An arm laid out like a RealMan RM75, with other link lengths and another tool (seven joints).
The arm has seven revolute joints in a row. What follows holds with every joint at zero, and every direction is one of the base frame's.
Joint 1 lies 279 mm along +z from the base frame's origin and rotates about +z.
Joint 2 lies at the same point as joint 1 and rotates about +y.
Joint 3 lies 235.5 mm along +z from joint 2 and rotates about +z.
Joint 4 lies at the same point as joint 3 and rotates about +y.
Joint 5 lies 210 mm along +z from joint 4 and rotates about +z.
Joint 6 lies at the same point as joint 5 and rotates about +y.
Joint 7 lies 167 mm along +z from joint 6 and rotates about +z.
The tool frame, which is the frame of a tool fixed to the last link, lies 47 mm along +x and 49 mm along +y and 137 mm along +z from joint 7; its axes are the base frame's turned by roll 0.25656, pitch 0 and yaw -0.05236 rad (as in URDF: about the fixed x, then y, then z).
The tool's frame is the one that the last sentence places.
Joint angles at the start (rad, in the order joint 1, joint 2, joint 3, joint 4, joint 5, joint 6, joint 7): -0.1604, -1.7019, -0.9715, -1.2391, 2.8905, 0.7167, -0.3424
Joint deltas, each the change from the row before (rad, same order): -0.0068, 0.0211, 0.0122, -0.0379, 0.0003, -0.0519, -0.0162; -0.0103, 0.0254, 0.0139, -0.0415, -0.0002, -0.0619, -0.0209; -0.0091, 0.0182, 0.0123, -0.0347, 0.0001, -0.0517, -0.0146; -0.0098, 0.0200, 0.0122, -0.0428, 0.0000, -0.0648, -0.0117; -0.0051, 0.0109, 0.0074, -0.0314, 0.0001, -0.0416, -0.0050; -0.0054, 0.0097, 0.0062, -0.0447, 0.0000, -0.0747, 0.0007
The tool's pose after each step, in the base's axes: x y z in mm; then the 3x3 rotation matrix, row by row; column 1 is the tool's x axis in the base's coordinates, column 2 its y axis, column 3 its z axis. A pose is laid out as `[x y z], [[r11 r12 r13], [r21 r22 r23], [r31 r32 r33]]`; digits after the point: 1 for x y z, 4 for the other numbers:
[-34.7 407.1 25.6], [[0.6542 0.6618 0.3661], [-0.0861 -0.4158 0.9054], [0.7514 -0.6238 -0.2150]]
[-32.3 407.8 18.4], [[0.6708 0.6539 0.3499], [-0.0518 -0.4293 0.9017], [0.7398 -0.6230 -0.2541]]
[-29.8 407.5 11.6], [[0.6845 0.6466 0.3367], [-0.0249 -0.4408 0.8972], [0.7286 -0.6225 -0.2857]]
[-27.3 407.1 3.7], [[0.7031 0.6358 0.3184], [0.0037 -0.4511 0.8925], [0.7111 -0.6263 -0.3195]]
[-24.2 405.7 -1.2], [[0.7133 0.6287 0.3096], [0.0188 -0.4588 0.8883], [0.7006 -0.6279 -0.3391]]
[-22.9 405.7 -9.7], [[0.7335 0.6174 0.2842], [0.0443 -0.4607 0.8865], [0.6782 -0.6377 -0.3653]]

